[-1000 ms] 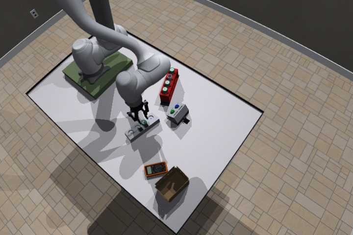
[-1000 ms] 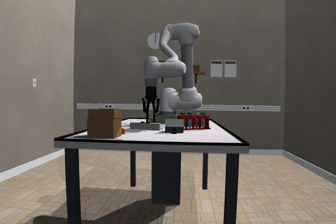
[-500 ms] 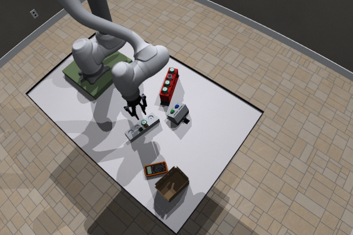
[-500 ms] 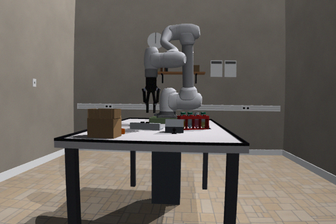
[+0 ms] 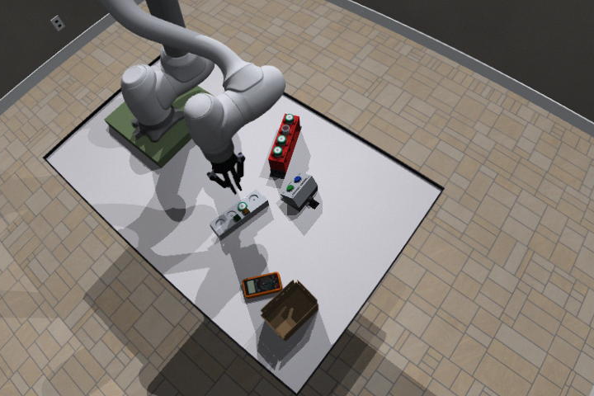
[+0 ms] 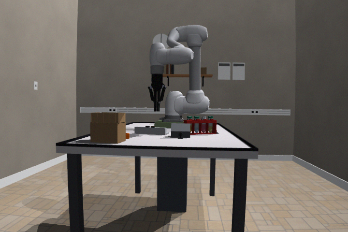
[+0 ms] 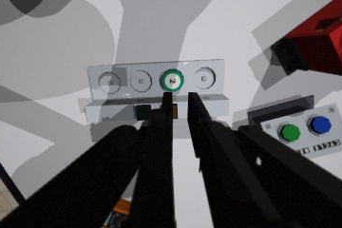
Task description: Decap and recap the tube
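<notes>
My gripper is now 190 mm to the right of the blue key, 120 mm above it and 110 mm short of it. From my hand the other things lie so: orange multimeter 250 mm ahead, 180 mm to the right, 170 mm below; grey key housing 170 mm to the left, 130 mm below, 130 mm ahead; green key 150 mm to the left, 120 mm below, 110 mm ahead.
</notes>
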